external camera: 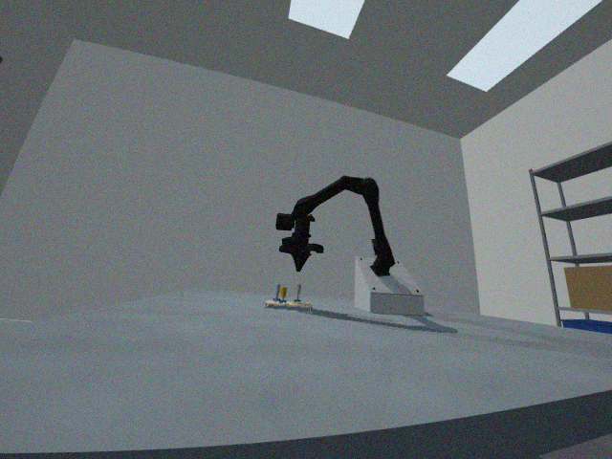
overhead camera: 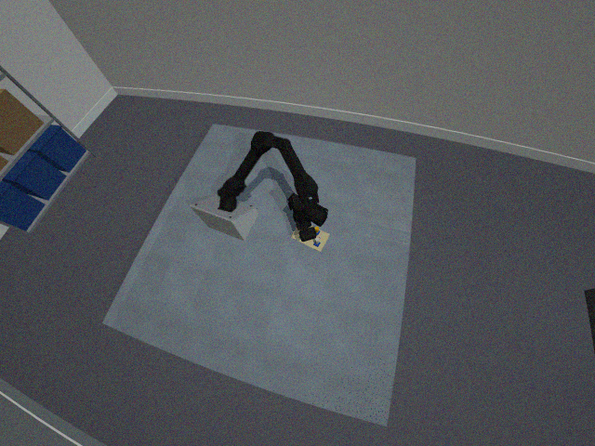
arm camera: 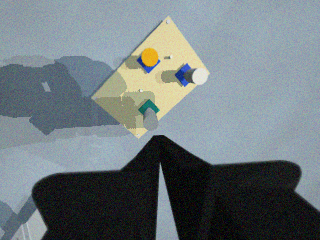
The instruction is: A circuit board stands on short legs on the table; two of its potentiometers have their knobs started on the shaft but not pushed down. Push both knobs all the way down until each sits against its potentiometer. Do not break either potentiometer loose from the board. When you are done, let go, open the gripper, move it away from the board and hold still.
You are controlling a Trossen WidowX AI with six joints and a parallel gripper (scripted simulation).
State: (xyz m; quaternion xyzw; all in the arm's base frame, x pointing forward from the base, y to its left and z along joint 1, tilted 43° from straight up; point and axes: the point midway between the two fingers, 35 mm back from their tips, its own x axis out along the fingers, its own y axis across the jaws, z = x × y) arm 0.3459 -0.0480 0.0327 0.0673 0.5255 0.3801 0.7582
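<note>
Right now the grey knob is 6 cm below my gripper tip. Also, from my gripper tip: orange knob: 8 cm below, 6 cm ahead, 4 cm to the left.
</note>
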